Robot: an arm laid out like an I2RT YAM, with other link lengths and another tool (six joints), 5 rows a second.
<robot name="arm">
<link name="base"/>
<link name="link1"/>
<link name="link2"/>
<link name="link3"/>
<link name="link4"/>
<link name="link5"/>
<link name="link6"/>
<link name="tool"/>
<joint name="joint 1" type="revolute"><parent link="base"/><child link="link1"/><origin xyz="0.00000 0.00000 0.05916"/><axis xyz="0 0 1"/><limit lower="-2.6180" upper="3.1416"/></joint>
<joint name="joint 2" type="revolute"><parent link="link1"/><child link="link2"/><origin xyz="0.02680 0.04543 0.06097"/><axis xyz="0 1 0"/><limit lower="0.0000" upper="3.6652"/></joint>
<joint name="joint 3" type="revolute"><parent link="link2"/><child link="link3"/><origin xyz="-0.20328 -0.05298 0.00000"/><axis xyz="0 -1 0"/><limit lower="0.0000" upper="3.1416"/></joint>
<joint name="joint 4" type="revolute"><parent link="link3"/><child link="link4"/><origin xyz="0.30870 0.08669 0.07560"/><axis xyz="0 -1 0"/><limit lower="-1.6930" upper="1.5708"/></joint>
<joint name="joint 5" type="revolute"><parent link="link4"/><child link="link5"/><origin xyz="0.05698 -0.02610 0.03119"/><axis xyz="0 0 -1"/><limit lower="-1.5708" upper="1.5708"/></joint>
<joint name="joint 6" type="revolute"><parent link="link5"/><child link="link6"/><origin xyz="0.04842 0.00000 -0.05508"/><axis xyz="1 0 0"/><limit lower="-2.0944" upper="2.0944"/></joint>
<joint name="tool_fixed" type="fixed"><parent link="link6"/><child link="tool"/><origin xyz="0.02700 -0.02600 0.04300" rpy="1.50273 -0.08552 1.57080"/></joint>
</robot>
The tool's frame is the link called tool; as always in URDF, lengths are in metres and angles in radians.
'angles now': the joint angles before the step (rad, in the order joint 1, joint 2, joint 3, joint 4, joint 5, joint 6). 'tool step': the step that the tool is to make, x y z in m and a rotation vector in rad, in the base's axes. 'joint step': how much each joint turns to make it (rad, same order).
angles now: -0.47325 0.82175 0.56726 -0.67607 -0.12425 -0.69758
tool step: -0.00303 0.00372 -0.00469 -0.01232 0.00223 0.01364
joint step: 0.00525 -0.02777 -0.03065 0.00477 0.00459 -0.01400
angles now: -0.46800 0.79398 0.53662 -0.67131 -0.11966 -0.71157
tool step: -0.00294 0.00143 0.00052 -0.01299 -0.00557 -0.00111
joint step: 0.00144 -0.02936 -0.01724 -0.00169 0.00879 -0.00347
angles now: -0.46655 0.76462 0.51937 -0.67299 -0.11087 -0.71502
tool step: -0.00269 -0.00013 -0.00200 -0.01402 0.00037 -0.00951
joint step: -0.00076 -0.02204 -0.01928 0.00314 0.01539 -0.00080
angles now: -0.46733 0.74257 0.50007 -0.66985 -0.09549 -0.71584
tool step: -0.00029 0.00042 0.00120 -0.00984 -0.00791 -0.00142
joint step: 0.00243 -0.00984 -0.00481 0.00643 0.00650 -0.00020
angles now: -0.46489 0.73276 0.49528 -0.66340 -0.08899 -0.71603
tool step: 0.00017 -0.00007 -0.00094 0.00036 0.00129 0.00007
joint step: 0.00007 0.00222 -0.00136 0.00225 0.00020 -0.00016
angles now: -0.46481 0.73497 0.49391 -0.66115 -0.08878 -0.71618
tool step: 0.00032 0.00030 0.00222 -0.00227 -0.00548 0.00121
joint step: 0.00141 -0.00196 0.00404 -0.00005 -0.00021 0.00042
